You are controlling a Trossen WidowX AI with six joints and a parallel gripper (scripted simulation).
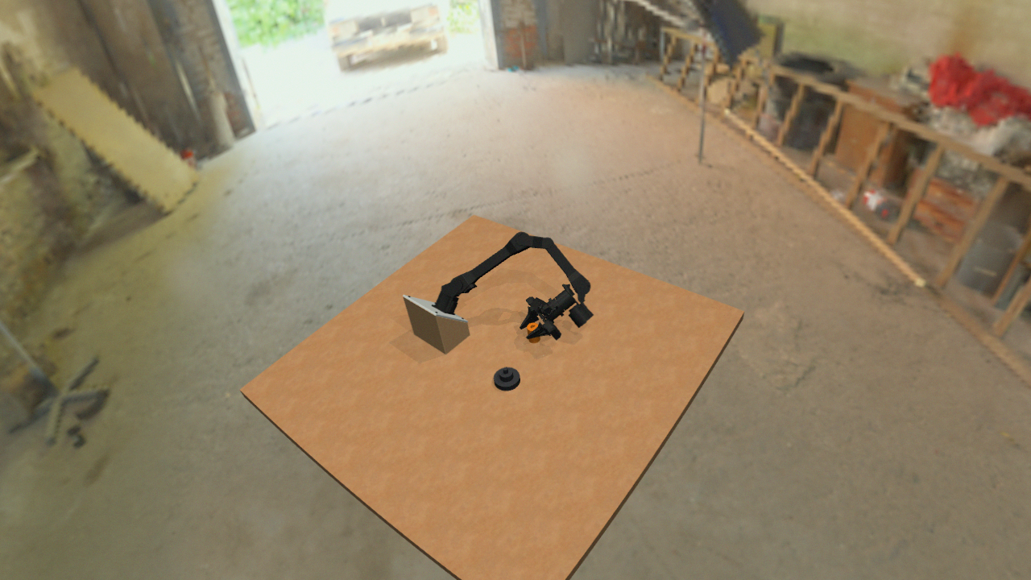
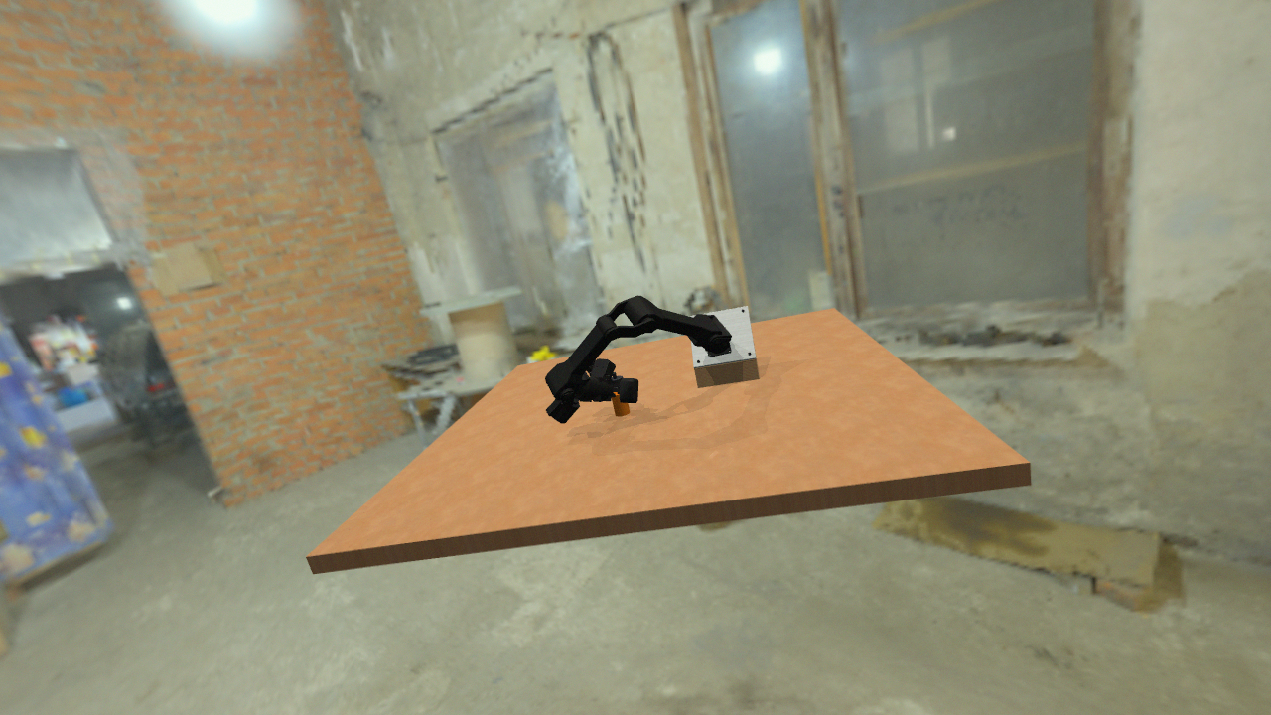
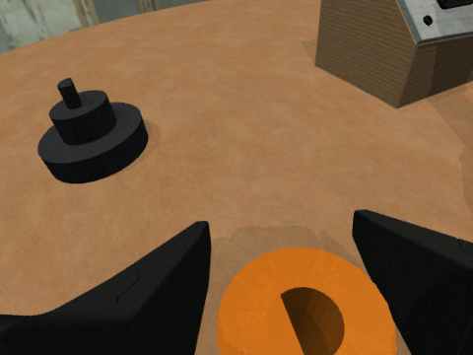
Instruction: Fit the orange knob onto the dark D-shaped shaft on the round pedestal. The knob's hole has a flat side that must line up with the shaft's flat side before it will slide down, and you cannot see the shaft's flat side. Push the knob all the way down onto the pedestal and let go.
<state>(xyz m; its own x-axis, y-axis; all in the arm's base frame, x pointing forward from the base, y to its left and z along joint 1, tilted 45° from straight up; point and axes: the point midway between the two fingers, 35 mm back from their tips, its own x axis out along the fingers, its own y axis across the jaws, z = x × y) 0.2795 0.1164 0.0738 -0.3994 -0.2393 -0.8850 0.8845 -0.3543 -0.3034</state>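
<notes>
My gripper tip is now 60 mm short of the pedestal, 170 mm to the left of it and 20 mm above it. Round my gripper tip: orange knob (10 mm ahead, 30 mm to the left, 10 mm below).
</notes>
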